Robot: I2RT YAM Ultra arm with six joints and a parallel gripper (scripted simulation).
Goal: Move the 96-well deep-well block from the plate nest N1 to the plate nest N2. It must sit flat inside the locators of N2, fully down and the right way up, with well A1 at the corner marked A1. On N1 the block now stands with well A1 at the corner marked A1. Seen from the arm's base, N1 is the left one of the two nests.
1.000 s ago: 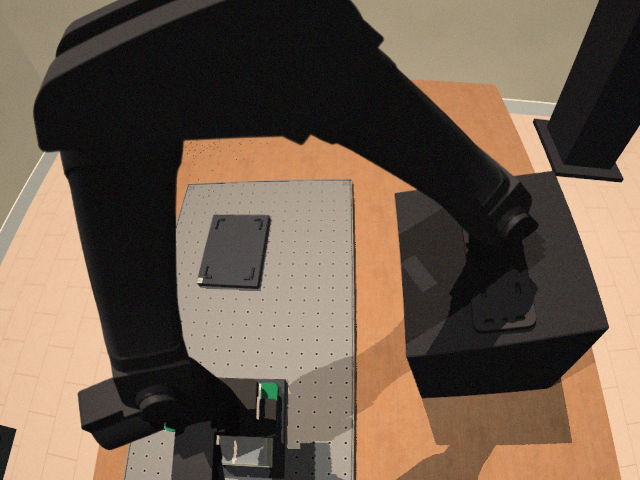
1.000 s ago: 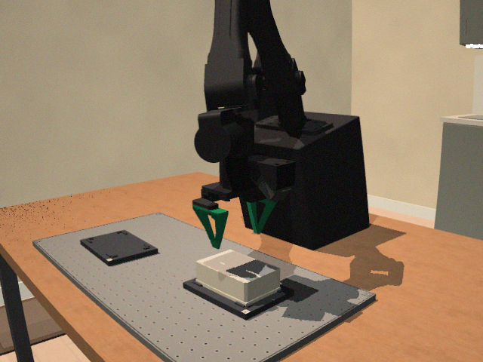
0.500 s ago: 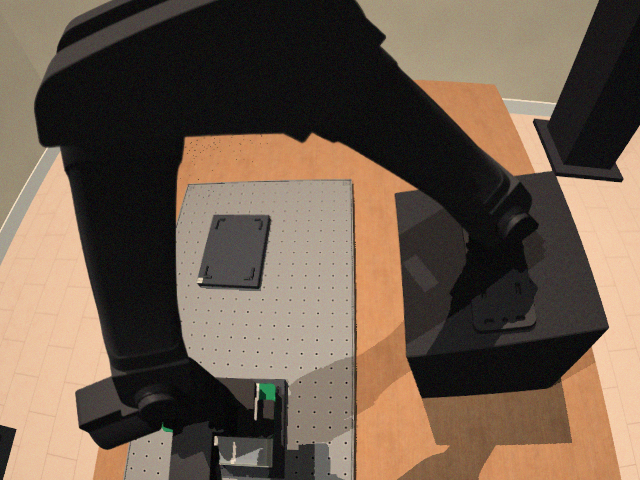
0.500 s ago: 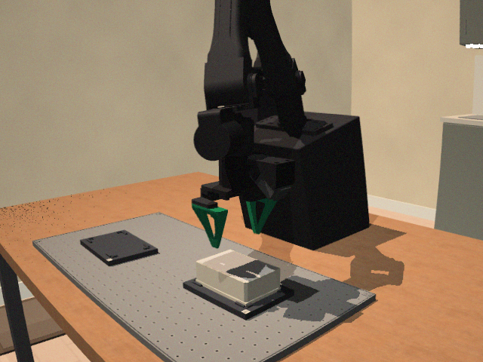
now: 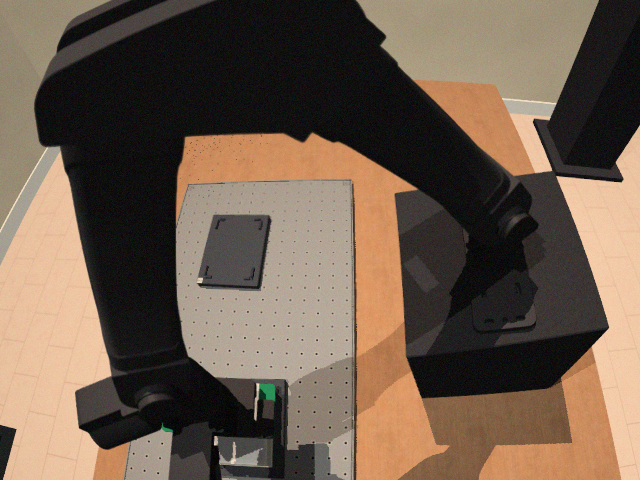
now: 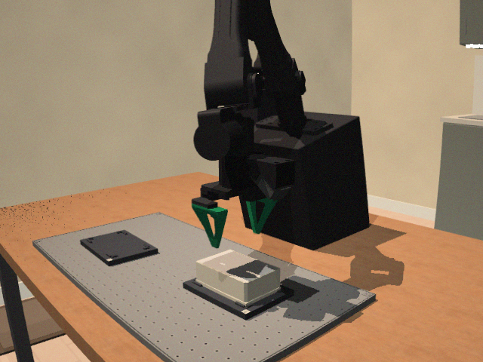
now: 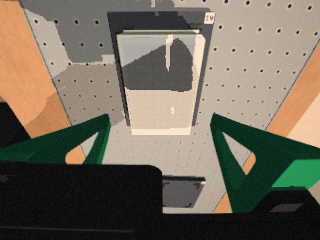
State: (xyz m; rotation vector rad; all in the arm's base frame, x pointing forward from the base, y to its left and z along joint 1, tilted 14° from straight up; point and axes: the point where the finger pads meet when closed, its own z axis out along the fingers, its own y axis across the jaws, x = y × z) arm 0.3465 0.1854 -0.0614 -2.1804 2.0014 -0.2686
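The 96-well deep-well block lies 7 cm below my hand. Also, from my hand: nest N1 (10 cm below); then nest N2 (33 cm to the right, 10 cm below, 8 cm ahead).
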